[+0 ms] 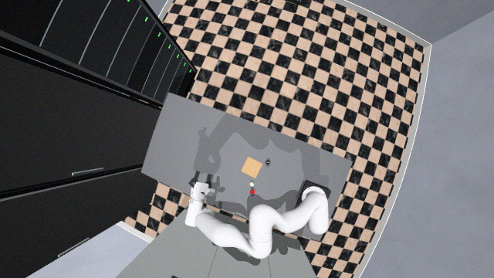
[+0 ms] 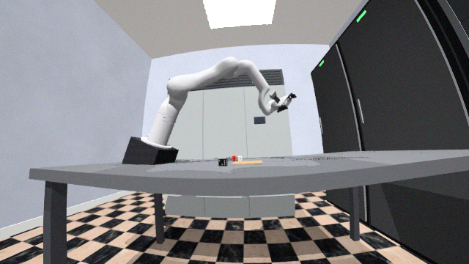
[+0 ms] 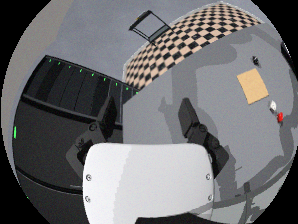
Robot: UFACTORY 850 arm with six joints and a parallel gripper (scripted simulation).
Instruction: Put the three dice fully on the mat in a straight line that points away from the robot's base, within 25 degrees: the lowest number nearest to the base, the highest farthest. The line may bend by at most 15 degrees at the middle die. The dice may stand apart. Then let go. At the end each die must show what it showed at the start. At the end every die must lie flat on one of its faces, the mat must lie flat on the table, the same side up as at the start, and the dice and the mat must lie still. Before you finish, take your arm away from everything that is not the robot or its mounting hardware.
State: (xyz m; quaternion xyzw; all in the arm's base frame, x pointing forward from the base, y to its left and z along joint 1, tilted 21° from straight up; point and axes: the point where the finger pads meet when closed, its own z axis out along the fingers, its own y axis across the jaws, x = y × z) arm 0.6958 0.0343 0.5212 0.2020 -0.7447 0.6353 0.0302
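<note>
My hand is 40 cm past the black die, 18 cm to the left of it and 34 cm above it. Also, from my hand: tan mat: 29 cm behind, 9 cm to the right, 35 cm below; red die: 36 cm behind, 10 cm to the left, 34 cm below; white die: 34 cm behind, 4 cm to the left, 34 cm below.
</note>
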